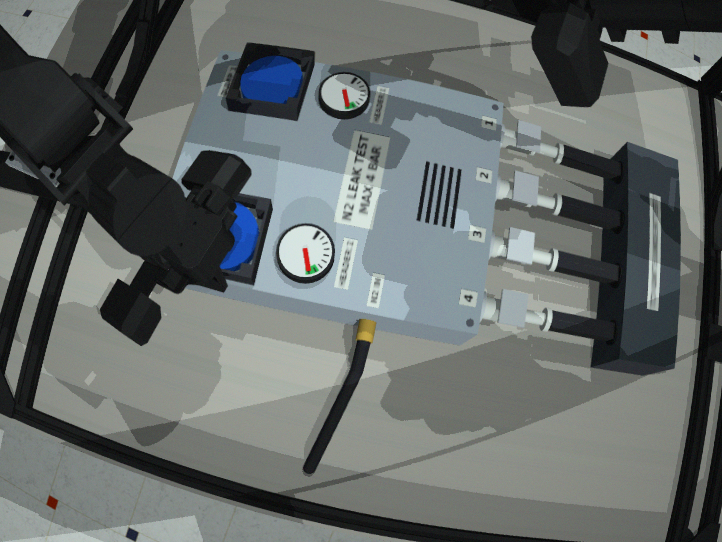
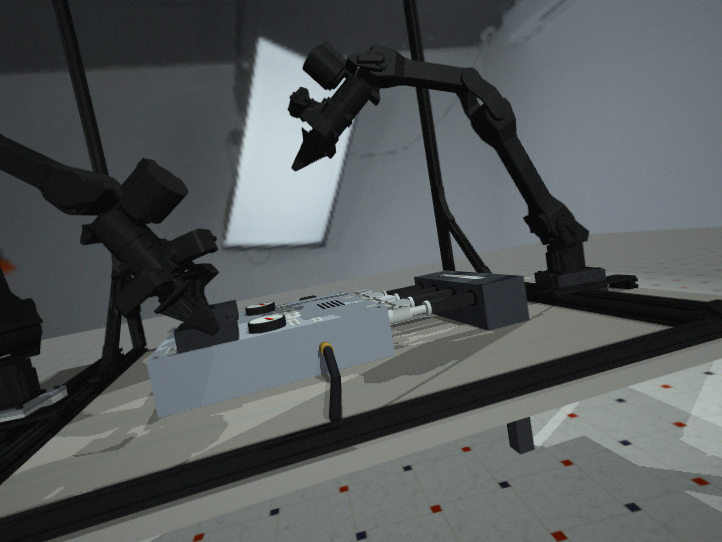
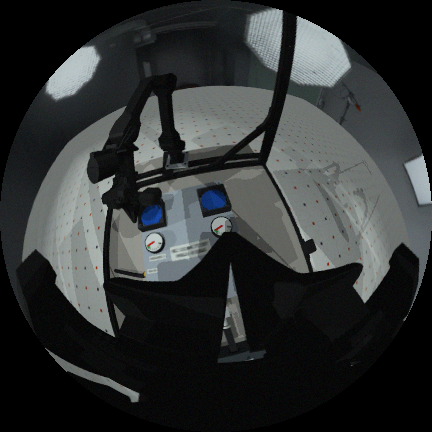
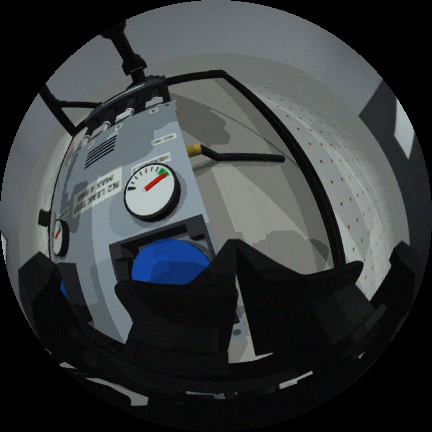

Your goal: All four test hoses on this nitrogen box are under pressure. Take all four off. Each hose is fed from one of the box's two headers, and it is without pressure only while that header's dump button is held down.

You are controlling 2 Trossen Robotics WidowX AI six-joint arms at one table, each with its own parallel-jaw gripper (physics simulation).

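Seen in the pictures: left gripper, fingertip midpoint: [image 2: 293,169] [image 3: 228,237]; right gripper, fingertip midpoint: [image 1: 223,288] [image 2: 216,330] [image 3: 134,222] [image 4: 232,244]; left arm's base, origin of the base link: [image 2: 567,270] [image 4: 139,80]; right arm's base, origin of the base link: [image 2: 10,403] [image 3: 176,158].
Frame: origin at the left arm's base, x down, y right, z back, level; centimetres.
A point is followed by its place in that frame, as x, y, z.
The grey nitrogen box [image 1: 423,258] @(-3.2, -16.9, -50.0) [image 2: 267,366] @(1.5, -26.5, -60.9) [image 4: 132,141] @(-3.2, -17.1, -51.9) lies on the table. It has two blue dump buttons, the upper one [image 1: 270,80] @(-4.8, -5.5, -73.6) [image 3: 213,200] @(-4.8, -5.3, -73.1) and the lower one [image 1: 246,231] @(-4.8, -22.6, -67.0) [image 3: 151,214] @(-4.8, -23.7, -69.0) [image 4: 169,261] @(-4.8, -24.0, -67.3). My right gripper [image 1: 223,273] @(-5.4, -28.8, -66.3) [image 2: 205,323] @(-5.4, -28.8, -66.3) [image 4: 232,244] @(-5.4, -28.8, -66.3) is shut and empty, with its tips at the lower button's edge. I cannot tell if it presses the button. Both gauges [image 1: 344,95] @(-4.8, -3.9, -65.1) [image 1: 305,253] @(-4.8, -22.1, -60.7) [image 4: 151,191] @(-4.7, -22.3, -61.3) have their needles near the green mark. Four black hoses [image 1: 587,161] @(-1.7, 4.5, -35.8) [image 1: 587,211] @(-1.7, -2.1, -34.0) [image 1: 585,266] @(-1.7, -8.7, -32.2) [image 1: 579,325] @(-1.6, -15.5, -30.6) sit plugged into ports 1 to 4. My left gripper [image 2: 297,166] @(-29.7, -4.1, -53.9) [image 3: 228,237] @(-29.7, -4.1, -53.9) is shut and empty, high above the hose end.
A black block [image 1: 619,258] @(-1.0, -5.3, -27.8) [image 2: 488,301] @(-0.2, -17.3, -24.0) holds the hoses' far ends at the right. A black supply hose [image 1: 343,398] @(3.4, -32.7, -51.2) [image 2: 333,382] @(3.4, -32.9, -51.4) [image 4: 241,156] @(3.6, -33.4, -51.7) with a yellow fitting leaves the box's near side. A black rail [image 2: 413,409] @(3.0, -46.1, -43.1) runs along the table's edge.
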